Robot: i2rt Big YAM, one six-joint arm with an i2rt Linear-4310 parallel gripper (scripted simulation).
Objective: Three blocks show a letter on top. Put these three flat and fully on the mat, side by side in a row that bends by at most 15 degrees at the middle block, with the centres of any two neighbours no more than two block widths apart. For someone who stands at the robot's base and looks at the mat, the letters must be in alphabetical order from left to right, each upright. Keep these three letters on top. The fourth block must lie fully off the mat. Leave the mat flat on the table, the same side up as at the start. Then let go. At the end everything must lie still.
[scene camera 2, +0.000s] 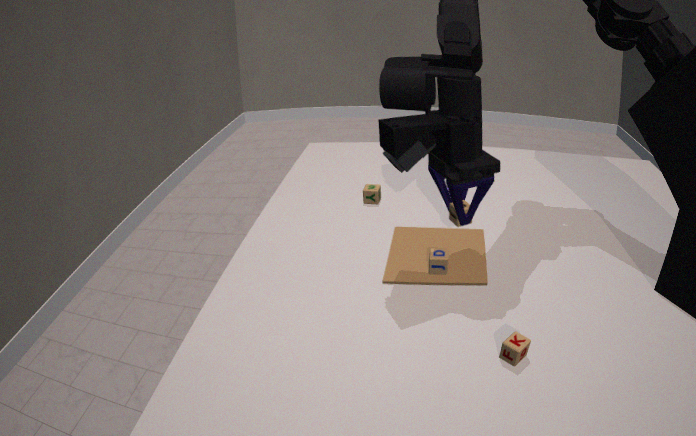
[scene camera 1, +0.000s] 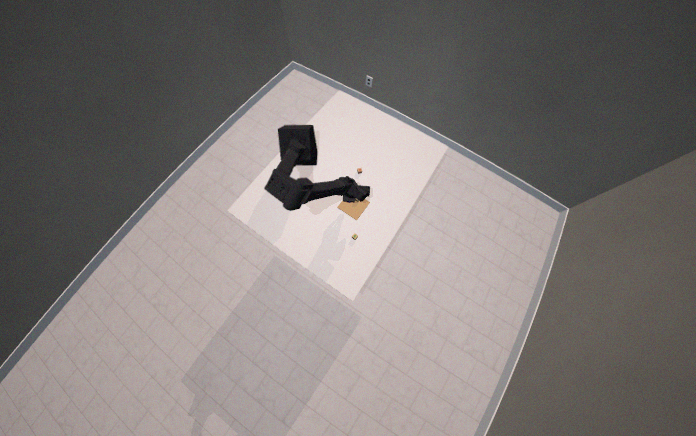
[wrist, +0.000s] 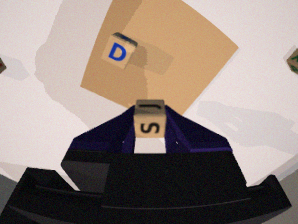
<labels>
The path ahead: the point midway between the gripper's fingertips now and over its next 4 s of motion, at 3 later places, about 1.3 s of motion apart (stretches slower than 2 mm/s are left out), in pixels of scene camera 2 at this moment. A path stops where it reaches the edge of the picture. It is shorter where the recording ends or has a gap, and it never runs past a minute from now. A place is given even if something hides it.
The gripper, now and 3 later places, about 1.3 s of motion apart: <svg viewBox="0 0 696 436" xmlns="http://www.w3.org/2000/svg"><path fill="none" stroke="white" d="M460 220L447 178L439 179L439 233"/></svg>
</labels>
